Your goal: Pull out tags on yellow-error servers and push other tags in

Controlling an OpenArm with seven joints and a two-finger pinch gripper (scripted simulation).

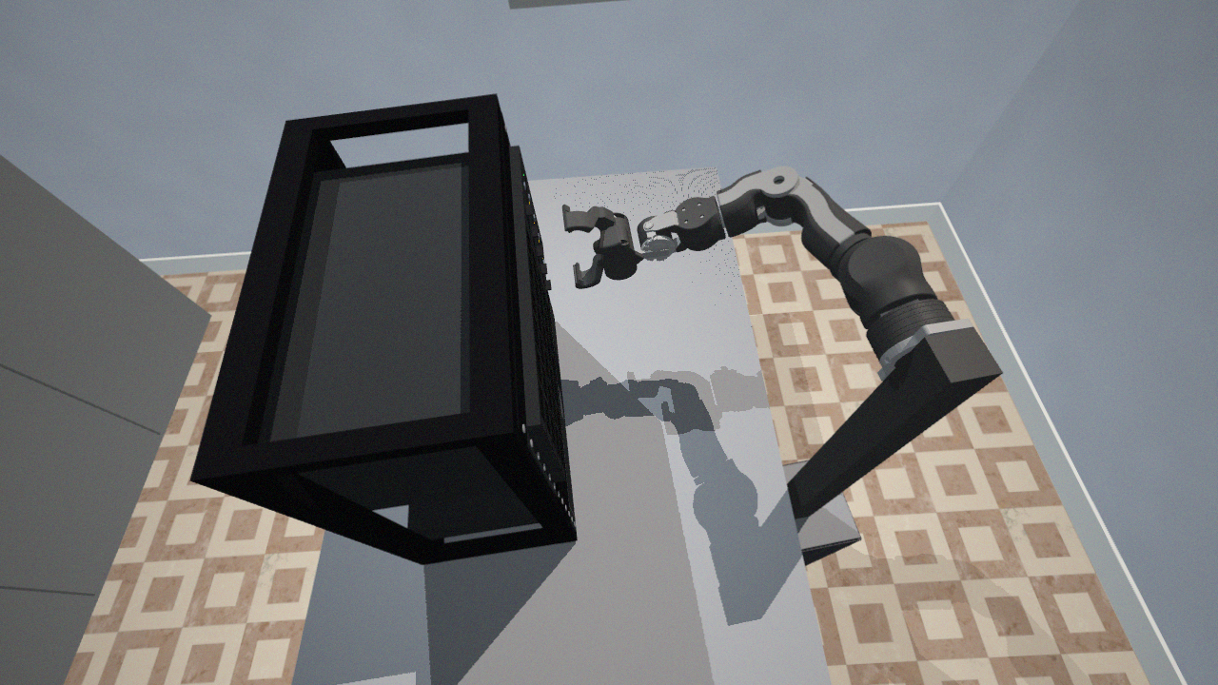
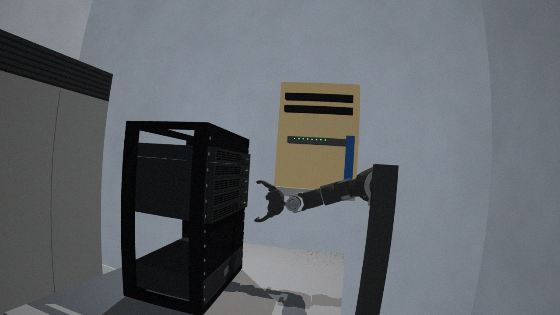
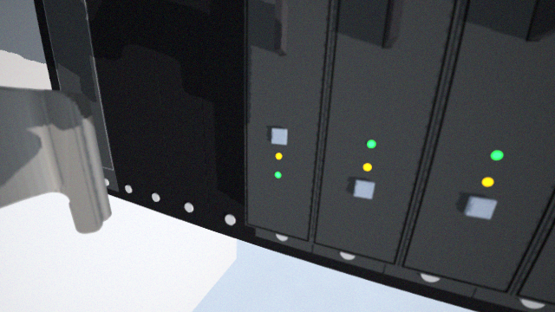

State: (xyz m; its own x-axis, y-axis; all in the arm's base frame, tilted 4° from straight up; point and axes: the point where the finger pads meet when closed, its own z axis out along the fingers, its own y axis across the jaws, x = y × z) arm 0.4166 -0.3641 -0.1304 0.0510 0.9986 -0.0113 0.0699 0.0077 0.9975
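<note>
My gripper is now 80 mm below the grey locate button, 40 mm short of it and 10 mm to the left of it.
</note>
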